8 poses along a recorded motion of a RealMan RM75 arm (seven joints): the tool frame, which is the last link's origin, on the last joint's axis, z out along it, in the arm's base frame.
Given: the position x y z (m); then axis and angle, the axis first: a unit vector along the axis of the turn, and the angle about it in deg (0 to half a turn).
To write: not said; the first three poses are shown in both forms.
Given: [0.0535, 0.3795, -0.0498, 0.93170, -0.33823, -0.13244, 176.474]
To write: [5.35, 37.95, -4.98, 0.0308, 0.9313, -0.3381, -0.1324]
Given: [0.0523, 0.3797, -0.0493, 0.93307, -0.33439, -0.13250, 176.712]
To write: [5.23, 37.97, -4.93, 0.0287, 0.9327, -0.3343, -0.1324]
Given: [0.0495, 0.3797, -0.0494, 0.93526, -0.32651, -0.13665, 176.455]
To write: [4.95, 37.97, -4.94, 0.0309, 0.9348, -0.3264, -0.1366]
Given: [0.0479, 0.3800, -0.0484, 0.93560, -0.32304, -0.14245, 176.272]
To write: [4.79, 38.00, -4.84, 0.0325, 0.9351, -0.3229, -0.1424]
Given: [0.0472, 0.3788, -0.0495, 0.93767, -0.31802, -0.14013, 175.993]
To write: [4.72, 37.88, -4.95, 0.0350, 0.9371, -0.3178, -0.1400]
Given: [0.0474, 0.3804, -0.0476, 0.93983, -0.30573, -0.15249, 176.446]
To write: [4.74, 38.04, -4.76, 0.0310, 0.9394, -0.3056, -0.1524]
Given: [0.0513, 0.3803, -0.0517, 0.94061, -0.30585, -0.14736, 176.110]
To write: [5.13, 38.03, -5.17, 0.0339, 0.9401, -0.3057, -0.1473]
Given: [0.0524, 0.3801, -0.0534, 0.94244, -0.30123, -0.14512, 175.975]
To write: [5.24, 38.01, -5.34, 0.0351, 0.9419, -0.3010, -0.1450]
